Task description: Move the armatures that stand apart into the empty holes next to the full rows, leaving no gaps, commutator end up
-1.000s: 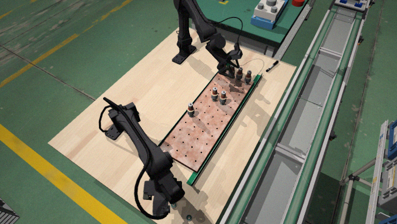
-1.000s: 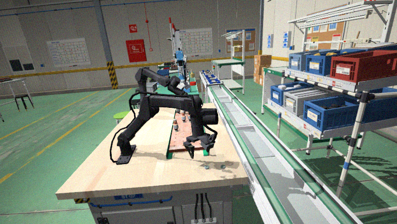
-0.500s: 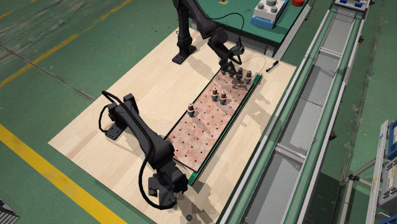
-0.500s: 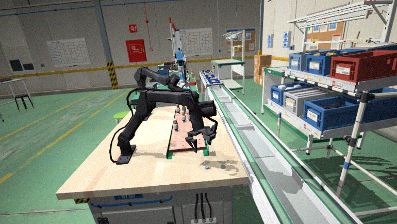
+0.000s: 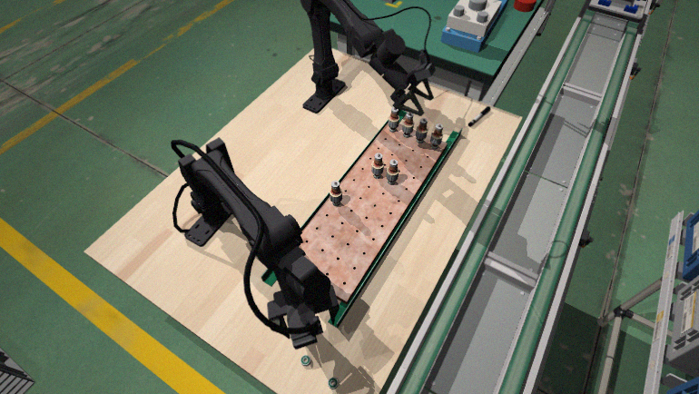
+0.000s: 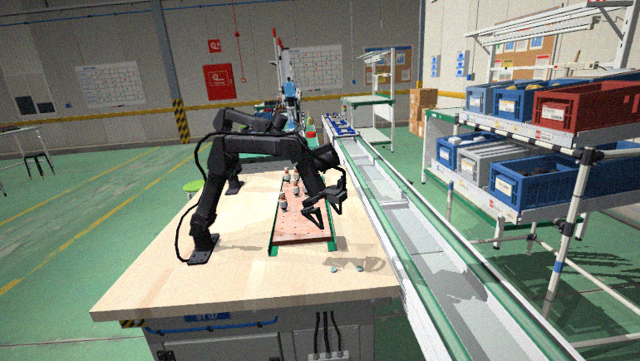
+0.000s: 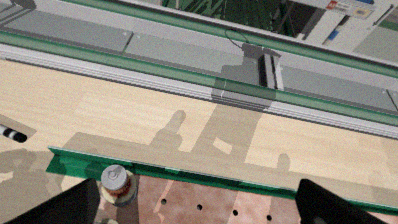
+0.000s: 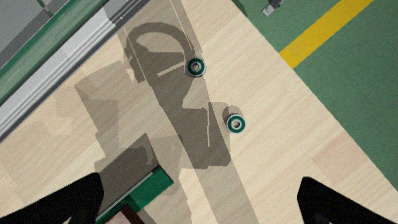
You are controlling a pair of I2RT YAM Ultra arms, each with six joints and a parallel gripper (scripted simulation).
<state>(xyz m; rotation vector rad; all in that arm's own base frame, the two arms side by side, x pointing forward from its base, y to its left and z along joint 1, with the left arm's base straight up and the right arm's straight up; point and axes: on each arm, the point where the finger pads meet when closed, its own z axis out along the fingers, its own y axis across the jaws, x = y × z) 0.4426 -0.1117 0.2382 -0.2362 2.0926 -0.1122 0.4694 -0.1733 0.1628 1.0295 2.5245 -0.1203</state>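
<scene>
Now: the copper-coloured board 5 cm behind my left hand, 22 cm to the right of it and 23 cm below it. Also, from my left hand: black marker 12 cm ahead, 31 cm to the left, 23 cm below.
</scene>
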